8 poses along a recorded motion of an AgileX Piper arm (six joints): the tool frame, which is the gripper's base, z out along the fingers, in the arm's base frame.
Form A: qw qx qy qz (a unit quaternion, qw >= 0); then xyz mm.
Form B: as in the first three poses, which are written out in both.
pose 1, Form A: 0.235, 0.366, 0.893, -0.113, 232, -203, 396
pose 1, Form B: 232, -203, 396, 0.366, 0.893, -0.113, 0.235
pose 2, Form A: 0.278, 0.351, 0.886, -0.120, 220, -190, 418
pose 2, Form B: 220, -190, 418, 0.351, 0.886, -0.120, 0.278
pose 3, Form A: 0.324, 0.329, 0.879, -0.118, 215, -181, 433
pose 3, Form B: 215, -181, 433, 0.329, 0.879, -0.118, 0.324
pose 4, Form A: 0.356, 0.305, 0.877, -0.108, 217, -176, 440
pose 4, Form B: 217, -176, 440, 0.305, 0.877, -0.108, 0.356
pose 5, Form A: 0.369, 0.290, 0.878, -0.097, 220, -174, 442
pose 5, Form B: 220, -174, 442, 0.290, 0.878, -0.097, 0.369
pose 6, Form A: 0.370, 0.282, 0.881, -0.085, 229, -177, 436
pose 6, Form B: 229, -177, 436, 0.282, 0.881, -0.085, 0.370
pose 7, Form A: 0.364, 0.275, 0.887, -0.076, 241, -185, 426
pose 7, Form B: 241, -185, 426, 0.275, 0.887, -0.076, 0.364
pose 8, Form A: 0.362, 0.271, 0.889, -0.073, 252, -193, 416
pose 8, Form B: 252, -193, 416, 0.271, 0.889, -0.073, 0.362
